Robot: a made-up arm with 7 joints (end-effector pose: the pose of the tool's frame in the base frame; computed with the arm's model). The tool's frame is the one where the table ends.
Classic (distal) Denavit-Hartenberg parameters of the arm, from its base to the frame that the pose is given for. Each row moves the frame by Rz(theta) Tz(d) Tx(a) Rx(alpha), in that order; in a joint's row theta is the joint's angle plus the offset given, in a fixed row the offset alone. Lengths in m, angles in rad.
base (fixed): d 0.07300, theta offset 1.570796, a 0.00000, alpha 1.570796
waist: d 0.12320, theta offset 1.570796, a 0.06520, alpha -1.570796
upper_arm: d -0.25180, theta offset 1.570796, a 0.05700, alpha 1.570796
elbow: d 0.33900, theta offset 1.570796, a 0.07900, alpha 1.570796
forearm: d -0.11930, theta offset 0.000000, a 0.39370, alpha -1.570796
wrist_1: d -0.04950, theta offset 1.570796, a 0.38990, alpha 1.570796
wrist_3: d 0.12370, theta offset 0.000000, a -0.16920, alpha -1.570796
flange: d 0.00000, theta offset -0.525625, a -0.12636, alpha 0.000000
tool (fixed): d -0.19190, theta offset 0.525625, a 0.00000, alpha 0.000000
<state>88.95 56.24 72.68 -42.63 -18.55 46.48 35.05</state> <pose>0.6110 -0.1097 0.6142 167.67 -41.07 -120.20</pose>
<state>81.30 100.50 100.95 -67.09 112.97 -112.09 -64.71</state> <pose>-0.1856 -0.1879 0.4236 -144.34 -43.96 83.91</pose>
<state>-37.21 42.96 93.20 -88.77 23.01 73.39 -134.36</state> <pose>-0.0470 0.7388 -0.4706 -27.60 56.13 -86.96</pose>
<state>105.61 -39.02 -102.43 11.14 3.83 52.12 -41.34</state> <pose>-0.3411 -0.4869 -0.2273 -35.65 38.20 -91.65</pose>
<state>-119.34 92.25 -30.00 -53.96 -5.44 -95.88 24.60</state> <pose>0.0575 0.2114 0.4565 -95.95 79.86 -11.73</pose>
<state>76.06 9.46 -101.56 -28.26 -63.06 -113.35 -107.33</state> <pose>-0.6479 -0.0157 0.2788 161.32 -58.79 144.72</pose>
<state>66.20 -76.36 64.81 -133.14 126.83 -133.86 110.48</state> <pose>0.4056 0.1853 0.2223 -98.35 35.71 -130.97</pose>
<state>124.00 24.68 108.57 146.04 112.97 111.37 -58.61</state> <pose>0.2310 -0.5428 -0.0177 -125.54 -79.49 154.22</pose>
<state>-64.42 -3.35 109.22 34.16 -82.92 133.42 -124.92</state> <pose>0.8851 1.1250 -0.1040 107.66 -24.25 -21.04</pose>
